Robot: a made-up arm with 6 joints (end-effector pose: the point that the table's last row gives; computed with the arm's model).
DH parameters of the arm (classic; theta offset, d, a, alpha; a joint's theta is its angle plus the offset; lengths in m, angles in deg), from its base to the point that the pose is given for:
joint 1: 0 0.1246 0 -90
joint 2: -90 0 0.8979 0
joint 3: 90 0.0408 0 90
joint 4: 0 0.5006 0 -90
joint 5: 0 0 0 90
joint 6: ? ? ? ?
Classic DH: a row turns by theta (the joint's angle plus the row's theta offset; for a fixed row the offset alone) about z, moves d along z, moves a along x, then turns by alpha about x.
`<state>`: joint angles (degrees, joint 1 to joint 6).
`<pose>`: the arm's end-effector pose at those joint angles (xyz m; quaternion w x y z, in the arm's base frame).
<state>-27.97 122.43 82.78 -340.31 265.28 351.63</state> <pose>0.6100 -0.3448 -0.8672 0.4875 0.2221 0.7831 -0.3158</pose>
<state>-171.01 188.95 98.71 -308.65 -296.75 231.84</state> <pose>0.6799 -0.0582 -0.4927 0.6919 0.3995 -0.0800 0.5960</pose>
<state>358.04 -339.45 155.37 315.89 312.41 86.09</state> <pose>0.4567 0.1158 0.3541 0.2066 0.3290 0.8422 0.3739</pose>
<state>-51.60 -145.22 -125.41 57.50 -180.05 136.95</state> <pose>-0.0846 0.1727 -0.6094 0.6824 -0.6474 -0.2944 0.1689</pose>
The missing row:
joint 6: 0 0.1763 0 0
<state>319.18 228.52 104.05 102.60 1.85 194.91</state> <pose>-0.7156 0.6793 0.1300 0.5992 0.0302 -0.2391 -0.7635</pose>
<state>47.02 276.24 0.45 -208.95 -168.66 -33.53</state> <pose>-0.8456 -0.8722 0.2905 0.2295 -0.6315 -0.2700 -0.6897</pose>
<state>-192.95 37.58 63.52 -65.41 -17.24 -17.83</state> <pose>-1.1973 0.1847 0.7287 0.4331 -0.5420 -0.4875 0.5301</pose>
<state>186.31 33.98 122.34 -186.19 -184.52 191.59</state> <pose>-0.6364 -0.1129 0.5772 0.2049 -0.1654 0.0208 -0.9645</pose>
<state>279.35 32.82 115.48 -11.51 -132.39 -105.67</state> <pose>0.1952 -0.7744 0.6214 0.0228 -0.0923 0.1206 -0.9881</pose>
